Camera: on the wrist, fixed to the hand. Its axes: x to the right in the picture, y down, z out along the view.
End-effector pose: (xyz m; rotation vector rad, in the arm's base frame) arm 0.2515 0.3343 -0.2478 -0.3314 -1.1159 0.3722
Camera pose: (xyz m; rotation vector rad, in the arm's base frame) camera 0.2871 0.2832 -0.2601 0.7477 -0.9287 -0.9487
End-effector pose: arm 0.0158 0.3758 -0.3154 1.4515 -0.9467 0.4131
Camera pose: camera 0.0499 0.4144 -0.3525 1.8744 0.5197 -0.6367
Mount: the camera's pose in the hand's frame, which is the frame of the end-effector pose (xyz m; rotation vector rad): -0.0190 -0.0445 -0.0411 0.2046 0.0944 -1.6161
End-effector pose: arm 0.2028 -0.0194 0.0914 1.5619 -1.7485 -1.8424
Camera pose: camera 0.2643 -0.0186 0.0755 -2.0438 0.1931 1.0166
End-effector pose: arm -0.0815 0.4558 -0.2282 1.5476 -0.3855 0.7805
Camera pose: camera -0.0759 0.4983 -0.2751 1.4419 0.9873 -0.4081
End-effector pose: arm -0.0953 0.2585 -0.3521 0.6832 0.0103 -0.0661
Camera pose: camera -0.1166 0.2511 -0.4114 0.7288 0.6556 -1.6004
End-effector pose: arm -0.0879 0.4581 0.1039 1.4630 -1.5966 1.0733
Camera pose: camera -0.0430 0.5027 0.1082 2.0367 0.0909 0.2620
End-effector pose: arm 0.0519 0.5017 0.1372 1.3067 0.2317 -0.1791
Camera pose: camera 0.0192 0.5302 0.0908 1.0354 1.3447 -1.5226
